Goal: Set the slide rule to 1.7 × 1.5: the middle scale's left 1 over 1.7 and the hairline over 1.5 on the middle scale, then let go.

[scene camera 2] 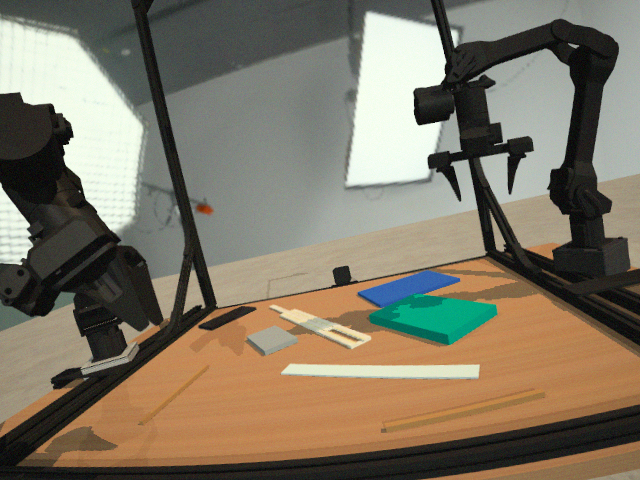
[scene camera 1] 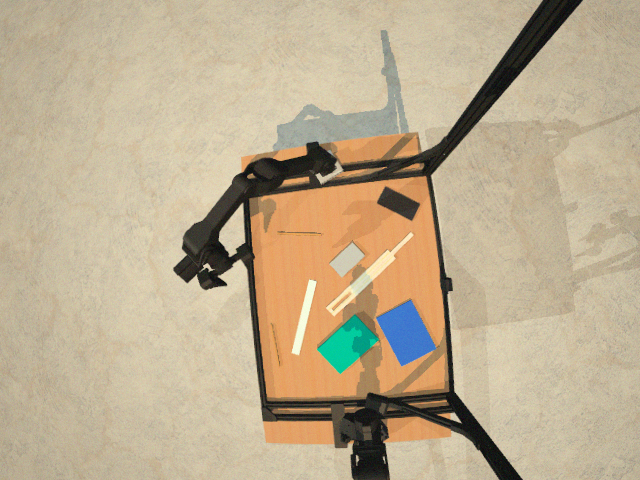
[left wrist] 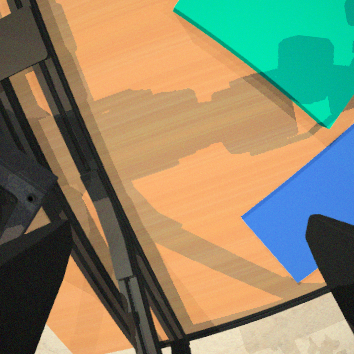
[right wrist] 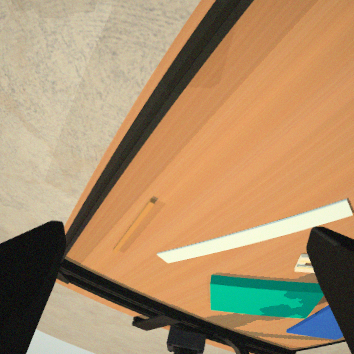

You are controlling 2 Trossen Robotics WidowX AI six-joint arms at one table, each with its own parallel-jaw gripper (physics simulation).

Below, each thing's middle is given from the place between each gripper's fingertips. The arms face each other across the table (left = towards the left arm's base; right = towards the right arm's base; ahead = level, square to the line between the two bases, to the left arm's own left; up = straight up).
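Right hand: 160 mm past the pale strip (scene camera 2: 354,371), 190 mm to the right, 170 mm above. From my right hand: green block (scene camera 2: 445,320), 310 mm behind, 320 mm to the left, 170 mm below; slide rule (scene camera 2: 324,331), 440 mm behind, 70 mm to the left, 170 mm below; grey block (scene camera 2: 272,339), 360 mm behind, 170 mm below.
Left gripper: 5 cm short of the green block, 16 cm to the left, 18 cm above. From my left hand: blue block (scene camera 1: 408,337), 17 cm behind, 16 cm to the right, 19 cm below; pale strip, 20 cm ahead, 28 cm to the right, 19 cm below; slide rule, 7 cm behind, 40 cm to the right, 19 cm below.
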